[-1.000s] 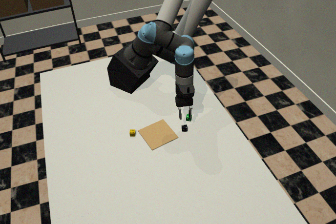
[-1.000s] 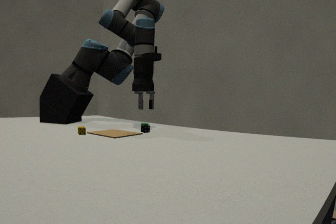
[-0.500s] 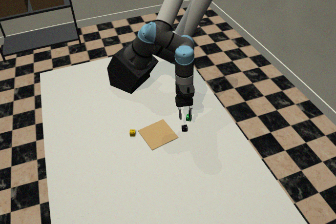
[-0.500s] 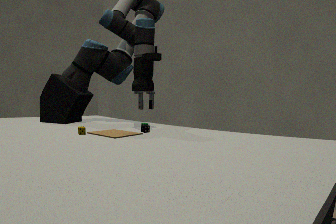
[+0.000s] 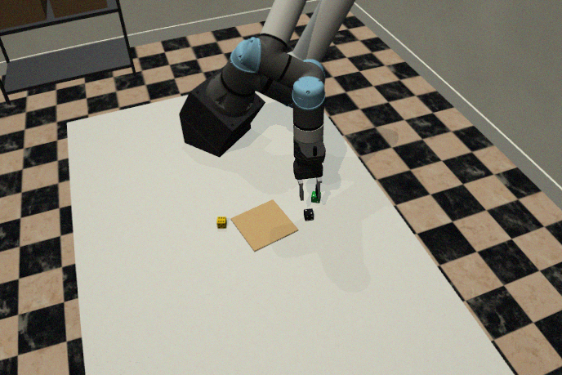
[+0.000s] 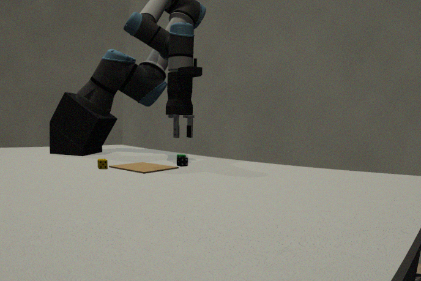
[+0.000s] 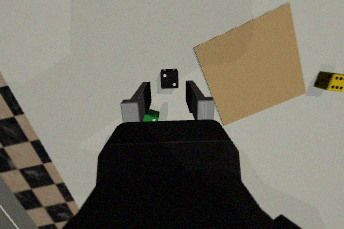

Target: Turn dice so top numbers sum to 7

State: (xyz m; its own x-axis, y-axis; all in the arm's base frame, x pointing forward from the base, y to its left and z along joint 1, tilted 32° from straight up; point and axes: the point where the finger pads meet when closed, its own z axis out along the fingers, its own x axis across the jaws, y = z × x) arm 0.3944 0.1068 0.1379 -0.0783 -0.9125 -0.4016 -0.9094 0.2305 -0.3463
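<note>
Now: hand 90 mm above the black die. Also, from my hand: yellow die 240 mm to the right, 90 mm below, 30 mm behind; then tan mat 130 mm to the right, 100 mm below, 10 mm behind; then green die 90 mm below, 60 mm behind, 40 mm to the left.
</note>
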